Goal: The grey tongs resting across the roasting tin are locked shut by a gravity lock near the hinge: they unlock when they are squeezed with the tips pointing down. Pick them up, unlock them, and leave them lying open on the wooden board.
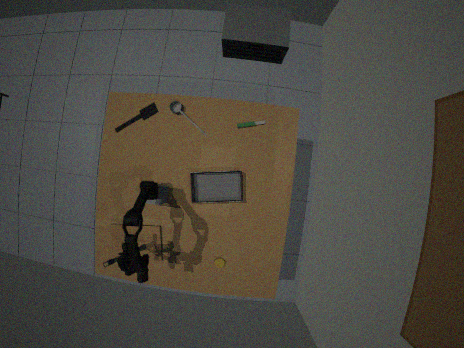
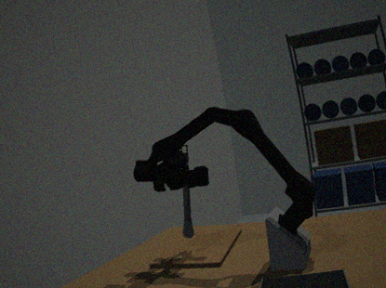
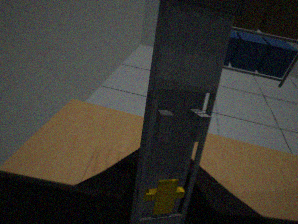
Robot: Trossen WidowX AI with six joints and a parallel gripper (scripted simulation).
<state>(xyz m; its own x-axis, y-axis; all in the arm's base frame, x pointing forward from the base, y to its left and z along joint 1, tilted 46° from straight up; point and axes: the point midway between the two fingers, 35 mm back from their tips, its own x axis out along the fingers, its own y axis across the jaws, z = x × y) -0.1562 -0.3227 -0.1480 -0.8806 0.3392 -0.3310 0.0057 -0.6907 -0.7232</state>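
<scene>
The wooden board lies 23 cm below my gripper tip. Round my gripper tip: yellow round thing 56 cm ahead, 23 cm below, 12 cm to the right; then roasting tin 55 cm ahead, 38 cm to the left, 21 cm below; then yellow lock piece 3 cm ahead, 2 cm above.
</scene>
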